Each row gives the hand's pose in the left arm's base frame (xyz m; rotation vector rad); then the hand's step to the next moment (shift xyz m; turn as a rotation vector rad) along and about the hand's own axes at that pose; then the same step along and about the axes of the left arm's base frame.
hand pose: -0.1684 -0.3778 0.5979 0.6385 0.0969 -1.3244
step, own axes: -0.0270 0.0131 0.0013 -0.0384 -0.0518 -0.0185
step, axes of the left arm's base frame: 0.0045 0.0242 0.0173 -0.0526 0.0371 -0.0189
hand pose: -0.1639 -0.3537 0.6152 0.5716 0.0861 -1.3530
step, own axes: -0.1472 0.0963 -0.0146 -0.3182 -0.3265 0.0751
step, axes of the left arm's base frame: 0.0593 0.1479 0.0759 -0.4001 0.2185 0.0752
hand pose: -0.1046 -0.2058 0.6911 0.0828 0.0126 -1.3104
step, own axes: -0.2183 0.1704 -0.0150 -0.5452 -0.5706 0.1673
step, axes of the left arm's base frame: 0.1088 0.2550 0.0065 -0.6978 0.3690 0.1667
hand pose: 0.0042 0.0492 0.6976 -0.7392 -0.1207 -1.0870
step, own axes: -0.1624 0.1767 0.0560 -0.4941 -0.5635 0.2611
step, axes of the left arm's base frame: 0.0836 0.2018 -0.1141 -0.6429 0.3882 0.2566
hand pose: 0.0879 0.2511 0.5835 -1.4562 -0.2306 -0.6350
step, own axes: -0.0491 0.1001 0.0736 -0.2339 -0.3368 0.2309
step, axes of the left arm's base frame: 0.0297 0.0825 -0.1008 -0.3170 0.2883 0.1946
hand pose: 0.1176 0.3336 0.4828 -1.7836 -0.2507 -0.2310
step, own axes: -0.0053 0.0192 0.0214 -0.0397 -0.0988 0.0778
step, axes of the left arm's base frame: 0.0010 0.0164 -0.0242 -0.0651 0.0957 0.0632
